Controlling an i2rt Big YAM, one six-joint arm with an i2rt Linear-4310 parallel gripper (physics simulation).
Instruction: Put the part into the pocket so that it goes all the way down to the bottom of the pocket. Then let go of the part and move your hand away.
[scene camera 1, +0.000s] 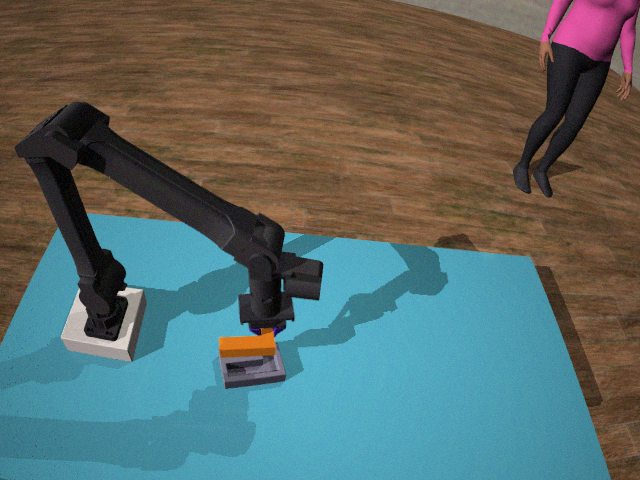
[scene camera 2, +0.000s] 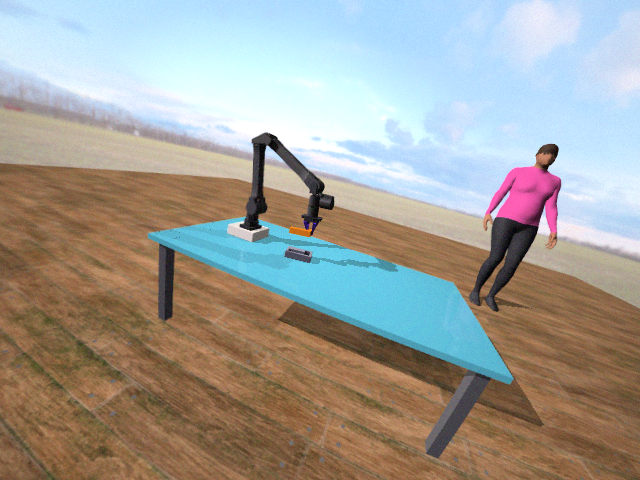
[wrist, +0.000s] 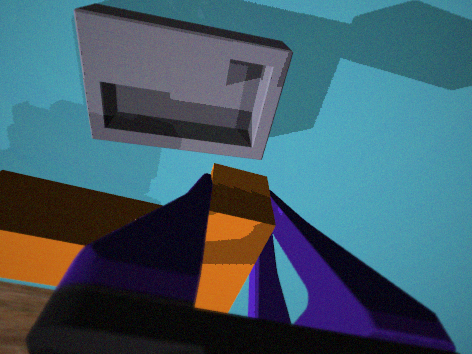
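Pixels of known places: gripper, fingertip midpoint: (scene camera 1: 267, 335) (scene camera 2: 309, 234) (wrist: 233, 192); arm's base, origin of the base link: (scene camera 1: 107, 318) (scene camera 2: 250, 227).
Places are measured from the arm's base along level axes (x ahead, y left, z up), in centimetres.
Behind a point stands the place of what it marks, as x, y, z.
The part is an orange L-shaped piece (scene camera 1: 247, 347) @[35.2, -8.4, 10.8] (scene camera 2: 299, 231) @[35.2, -8.8, 9.8] (wrist: 30, 255) @[32.2, -7.4, 10.6]. My gripper (scene camera 1: 267, 330) @[38.8, -3.3, 8.1] (scene camera 2: 311, 227) @[38.8, -3.3, 8.1] (wrist: 233, 192) @[38.8, -3.3, 8.1] points down and is shut on its short leg, between purple fingers. The long bar sticks out to the left in all views; a finger hides where it joins the leg in the wrist view. The part hangs in the air above the table. The grey block (scene camera 1: 254, 383) @[37.0, -8.5, -4.6] (scene camera 2: 298, 256) @[37.5, -8.4, -3.5] (wrist: 165, 60) @[33.8, -2.3, -2.1] lies on the table with its L-shaped pocket facing up and empty. The bar overlaps the block's back edge in scene camera 1. In the wrist view they appear apart.
The blue table (scene camera 1: 439, 387) @[81.7, -6.2, -5.7] (scene camera 2: 372, 304) @[80.2, -24.4, -5.7] carries the arm's white base (scene camera 1: 103, 348) @[1.0, -7.6, -1.3] (scene camera 2: 247, 233) @[3.7, -7.6, -1.5], left of the block. Arm shadows fall across the table and partly over the pocket. A person in a pink top (scene camera 1: 589, 31) (scene camera 2: 529, 196) stands on the floor beyond the table.
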